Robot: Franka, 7 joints.
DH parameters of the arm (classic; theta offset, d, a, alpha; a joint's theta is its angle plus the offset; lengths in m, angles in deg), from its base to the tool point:
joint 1: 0 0.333 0 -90
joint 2: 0 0 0 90
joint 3: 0 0.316 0.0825 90
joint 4: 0 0 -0.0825 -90
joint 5: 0 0.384 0 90
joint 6: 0 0 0.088 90
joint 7: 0 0.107 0 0
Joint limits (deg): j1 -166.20..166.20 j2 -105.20..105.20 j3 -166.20..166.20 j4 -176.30..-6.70 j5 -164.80..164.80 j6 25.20..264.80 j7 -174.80..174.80
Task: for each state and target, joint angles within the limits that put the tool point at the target. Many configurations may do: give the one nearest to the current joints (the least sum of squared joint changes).
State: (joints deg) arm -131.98 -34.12 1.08 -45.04 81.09 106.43 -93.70
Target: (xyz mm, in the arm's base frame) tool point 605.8 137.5 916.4
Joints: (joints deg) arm -159.01 -61.60 14.27 -25.85 87.40 127.41 -93.70
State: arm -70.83 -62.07 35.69 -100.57 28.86 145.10 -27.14
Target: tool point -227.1 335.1 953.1
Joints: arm -48.79 -86.95 5.98 -88.51 29.76 151.20 -27.14
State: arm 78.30 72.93 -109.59 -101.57 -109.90 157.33 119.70
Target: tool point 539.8 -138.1 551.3
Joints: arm 67.33 68.91 -111.46 -115.61 -111.04 158.19 119.70
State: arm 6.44 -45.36 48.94 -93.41 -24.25 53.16 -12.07
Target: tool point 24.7 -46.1 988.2
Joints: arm 4.43 -46.65 4.33 -70.77 -39.32 65.58 -12.07
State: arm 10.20 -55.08 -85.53 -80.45 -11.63 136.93 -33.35
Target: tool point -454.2 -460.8 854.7
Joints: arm 2.33 -48.88 -79.79 -54.11 -11.59 145.92 -33.35
